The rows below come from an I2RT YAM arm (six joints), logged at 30 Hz.
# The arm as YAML. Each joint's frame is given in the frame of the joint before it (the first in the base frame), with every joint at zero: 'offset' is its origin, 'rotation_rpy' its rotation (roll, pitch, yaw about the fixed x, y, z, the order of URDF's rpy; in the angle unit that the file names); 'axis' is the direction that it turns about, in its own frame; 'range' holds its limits. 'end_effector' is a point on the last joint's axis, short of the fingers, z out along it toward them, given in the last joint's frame.
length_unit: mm
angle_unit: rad
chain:
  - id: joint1
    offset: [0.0, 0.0, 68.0]
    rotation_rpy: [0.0, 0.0, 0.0]
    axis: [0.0, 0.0, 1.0]
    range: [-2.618, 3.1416]
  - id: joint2
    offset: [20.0, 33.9, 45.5]
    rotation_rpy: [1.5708, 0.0, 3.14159]
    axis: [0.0, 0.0, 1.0]
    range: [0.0, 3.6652]
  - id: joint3
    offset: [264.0, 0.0, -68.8]
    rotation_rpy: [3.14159, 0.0, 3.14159]
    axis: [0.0, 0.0, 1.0]
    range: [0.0, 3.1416]
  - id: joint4
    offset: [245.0, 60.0, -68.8]
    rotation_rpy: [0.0, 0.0, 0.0]
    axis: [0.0, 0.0, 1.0]
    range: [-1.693, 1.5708]
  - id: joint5
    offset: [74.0, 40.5, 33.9]
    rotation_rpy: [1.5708, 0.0, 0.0]
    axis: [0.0, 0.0, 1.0]
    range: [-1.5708, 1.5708]
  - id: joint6
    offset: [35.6, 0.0, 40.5]
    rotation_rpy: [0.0, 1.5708, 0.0]
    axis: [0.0, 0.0, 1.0]
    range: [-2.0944, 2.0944]
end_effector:
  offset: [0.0, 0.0, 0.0]
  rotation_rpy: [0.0, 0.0, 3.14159]
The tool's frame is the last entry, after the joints.
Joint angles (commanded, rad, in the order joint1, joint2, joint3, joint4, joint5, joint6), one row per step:
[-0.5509, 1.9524, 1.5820, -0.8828, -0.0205, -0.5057]
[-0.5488, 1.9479, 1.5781, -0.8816, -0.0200, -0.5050]
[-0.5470, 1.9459, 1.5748, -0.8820, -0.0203, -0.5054]
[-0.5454, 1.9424, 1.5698, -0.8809, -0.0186, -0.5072]
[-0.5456, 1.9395, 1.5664, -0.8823, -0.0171, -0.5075]
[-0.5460, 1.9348, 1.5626, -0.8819, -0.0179, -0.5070]
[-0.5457, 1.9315, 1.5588, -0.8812, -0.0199, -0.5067]
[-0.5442, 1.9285, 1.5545, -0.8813, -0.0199, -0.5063]
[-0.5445, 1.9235, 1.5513, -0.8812, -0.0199, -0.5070]
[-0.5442, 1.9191, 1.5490, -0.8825, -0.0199, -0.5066]
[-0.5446, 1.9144, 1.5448, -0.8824, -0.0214, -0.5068]
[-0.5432, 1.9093, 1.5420, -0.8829, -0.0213, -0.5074]
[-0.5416, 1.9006, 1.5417, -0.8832, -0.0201, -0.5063]
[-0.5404, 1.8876, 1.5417, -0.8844, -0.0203, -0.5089]
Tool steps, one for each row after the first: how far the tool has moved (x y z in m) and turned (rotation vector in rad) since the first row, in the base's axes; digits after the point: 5 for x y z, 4 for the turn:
[-0.00033, 0.00117, 0.00065, -0.0012, -0.0014, 0.0013]
[-0.00056, 0.00217, 0.00046, -0.0001, 0.0000, 0.0036]
[-0.00107, 0.00316, 0.00041, -0.0018, 0.0014, 0.0063]
[-0.00193, 0.00353, 0.00050, -0.0021, 0.0038, 0.0060]
[-0.00285, 0.00393, 0.00121, -0.0020, 0.0022, 0.0053]
[-0.00345, 0.00452, 0.00140, -0.0004, 0.0010, 0.0060]
[-0.00393, 0.00551, 0.00131, 0.0004, 0.0022, 0.0071]
[-0.00483, 0.00591, 0.00228, -0.0007, 0.0007, 0.0074]
[-0.00557, 0.00650, 0.00323, -0.0010, -0.0001, 0.0074]
[-0.00656, 0.00698, 0.00380, -0.0002, -0.0013, 0.0076]
[-0.00714, 0.00797, 0.00489, -0.0014, -0.0027, 0.0096]
[-0.00775, 0.00902, 0.00803, -0.0063, -0.0092, 0.0097]
[-0.00894, 0.01028, 0.01280, -0.0130, -0.0190, 0.0135]

